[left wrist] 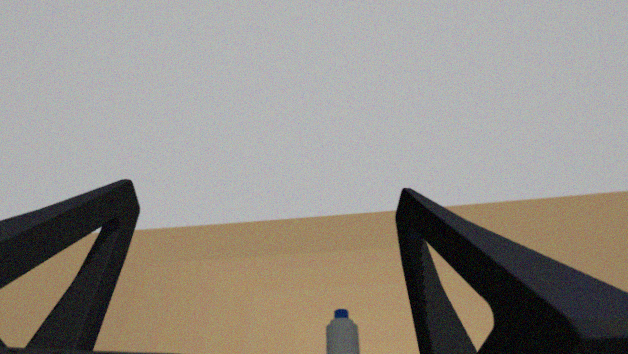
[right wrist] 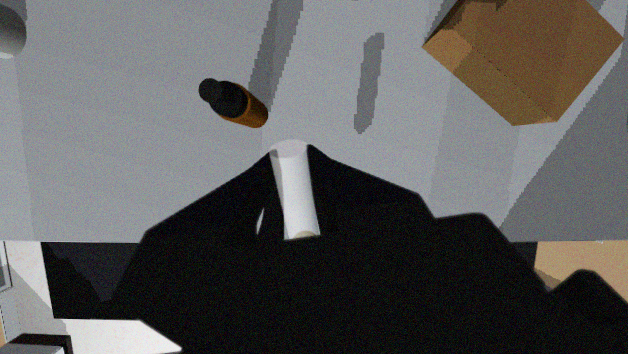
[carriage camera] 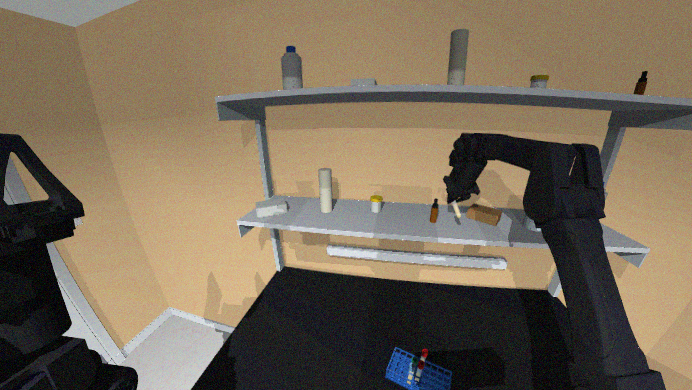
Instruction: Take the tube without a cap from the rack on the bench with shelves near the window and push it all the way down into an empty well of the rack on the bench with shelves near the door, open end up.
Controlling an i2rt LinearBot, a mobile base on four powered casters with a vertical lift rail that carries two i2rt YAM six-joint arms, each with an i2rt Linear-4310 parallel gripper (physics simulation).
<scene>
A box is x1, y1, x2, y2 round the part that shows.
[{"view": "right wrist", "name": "my right gripper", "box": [111, 144, 627, 353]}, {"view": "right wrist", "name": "uncapped tube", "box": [269, 139, 318, 238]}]
</scene>
